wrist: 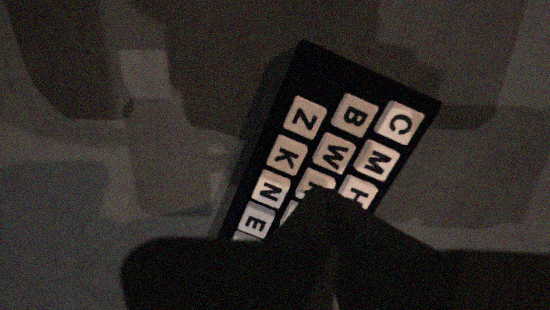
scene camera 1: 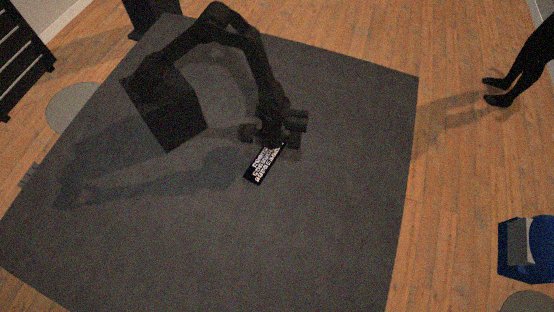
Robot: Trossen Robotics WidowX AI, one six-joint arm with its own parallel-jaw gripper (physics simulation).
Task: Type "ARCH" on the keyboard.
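Places are measured from the arm's base along level axes (x right, y ahead, z up), in metres.
Where they show: gripper, between the fingertips: [wrist: 319, 198] [scene camera 1: 271, 148]; arm's base, origin of its link: [scene camera 1: 150, 96].
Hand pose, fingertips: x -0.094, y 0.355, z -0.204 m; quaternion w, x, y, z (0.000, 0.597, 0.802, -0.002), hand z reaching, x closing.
Note:
Things, the pixels of their centre, and the offset from my fingertips. Level surfaces: height alone.
- black keyboard, middle of its body: [wrist: 280, 246] [scene camera 1: 265, 159] dx +0.039, dy -0.005, dz -0.015 m
- grey mat, height of its surface: dz -0.024 m
- M key, middle of its body: [wrist: 375, 160] dx -0.020, dy +0.018, dz -0.009 m
- partly covered H key, middle of its body: [wrist: 355, 194] dx -0.003, dy +0.017, dz -0.009 m
- R key, middle of its body: [wrist: 315, 187] dx +0.000, dy -0.001, dz -0.009 m
A black keyboard [scene camera 1: 257, 178] [wrist: 320, 70] with white letter keys lies on the grey mat [scene camera 1: 325, 225]. In the wrist view its C key [wrist: 398, 123] is at the upper right corner, with the M key [wrist: 377, 161] and the partly covered H key [wrist: 359, 193] below it. The R key [wrist: 312, 184] is mostly hidden behind the fingertips. The A key does not show legibly in the wrist view. My gripper [scene camera 1: 273, 145] [wrist: 319, 198] is shut and empty, with its tips over the R key area. Whether they touch a key is hidden.
The arm's black base box [scene camera 1: 175, 117] stands on the mat behind the gripper. Dark human legs [scene camera 1: 522, 72] stand on the wooden floor at the right. A blue object [scene camera 1: 542, 250] is at the lower right, and a dark slatted unit [scene camera 1: 37, 48] at the upper left.

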